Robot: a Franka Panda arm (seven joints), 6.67 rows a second.
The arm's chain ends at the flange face. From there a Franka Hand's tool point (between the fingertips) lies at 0.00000 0.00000 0.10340 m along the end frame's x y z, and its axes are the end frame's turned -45 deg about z.
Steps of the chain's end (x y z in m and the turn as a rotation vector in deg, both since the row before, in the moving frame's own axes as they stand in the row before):
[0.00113, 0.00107, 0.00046, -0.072, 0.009, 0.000]
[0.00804, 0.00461, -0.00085, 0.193, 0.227, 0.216]
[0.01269, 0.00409, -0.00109, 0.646, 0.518, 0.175]
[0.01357, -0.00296, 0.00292, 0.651, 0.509, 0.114]
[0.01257, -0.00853, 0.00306, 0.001, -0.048, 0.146]
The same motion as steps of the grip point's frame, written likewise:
[-0.00004, 0.00166, 0.00046, -0.057, -0.045, 0.000]
[0.00296, 0.00899, -0.00085, -0.024, 0.297, 0.216]
[0.00757, 0.01170, -0.00110, 0.091, 0.823, 0.175]
[0.01317, 0.00732, 0.00291, 0.100, 0.820, 0.114]
[0.01486, 0.00279, 0.00306, 0.035, -0.033, 0.146]

